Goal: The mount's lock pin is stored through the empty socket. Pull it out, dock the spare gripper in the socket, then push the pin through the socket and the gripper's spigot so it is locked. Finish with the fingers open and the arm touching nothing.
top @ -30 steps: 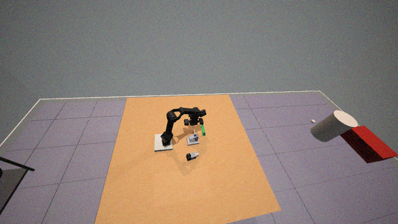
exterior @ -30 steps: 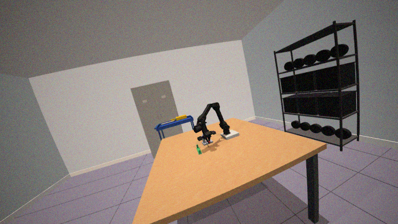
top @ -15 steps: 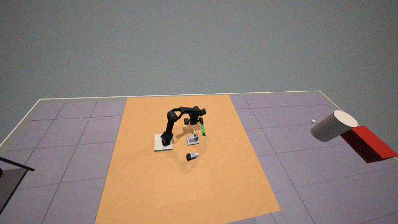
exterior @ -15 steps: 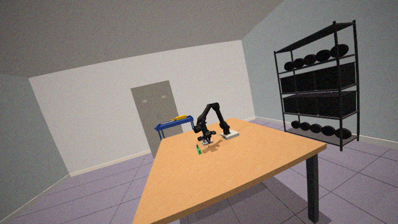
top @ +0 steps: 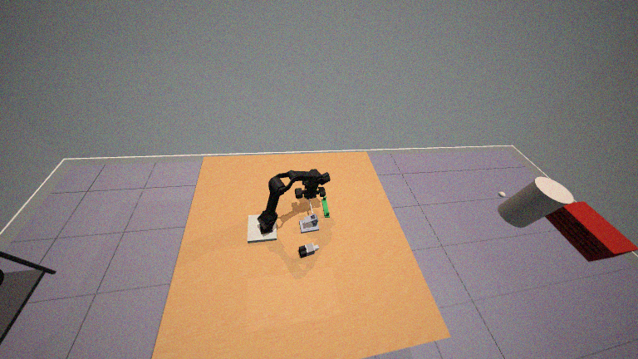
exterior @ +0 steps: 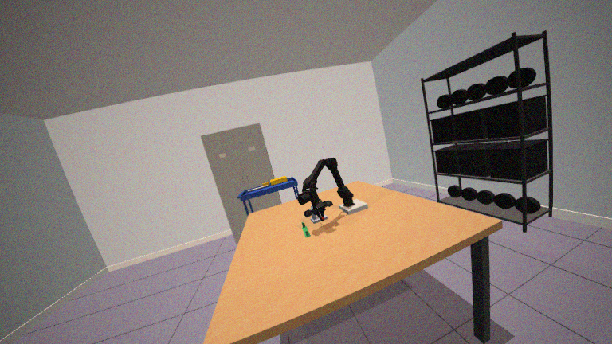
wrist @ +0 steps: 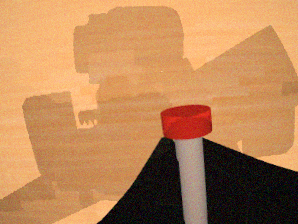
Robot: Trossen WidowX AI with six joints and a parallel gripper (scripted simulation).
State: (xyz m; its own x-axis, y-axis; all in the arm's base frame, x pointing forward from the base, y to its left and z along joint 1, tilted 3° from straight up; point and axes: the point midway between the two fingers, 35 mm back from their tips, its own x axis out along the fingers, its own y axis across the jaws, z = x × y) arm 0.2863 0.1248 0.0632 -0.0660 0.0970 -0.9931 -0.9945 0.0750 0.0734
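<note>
Right now the green strip is 11 cm ahead of my gripper tip, 6 cm to the right of it and 3 cm below it. Round my gripper tip: spare gripper (8 cm behind, 31 cm to the right, 3 cm below); grey mount (2 cm behind, 16 cm to the right, 1 cm below).
</note>
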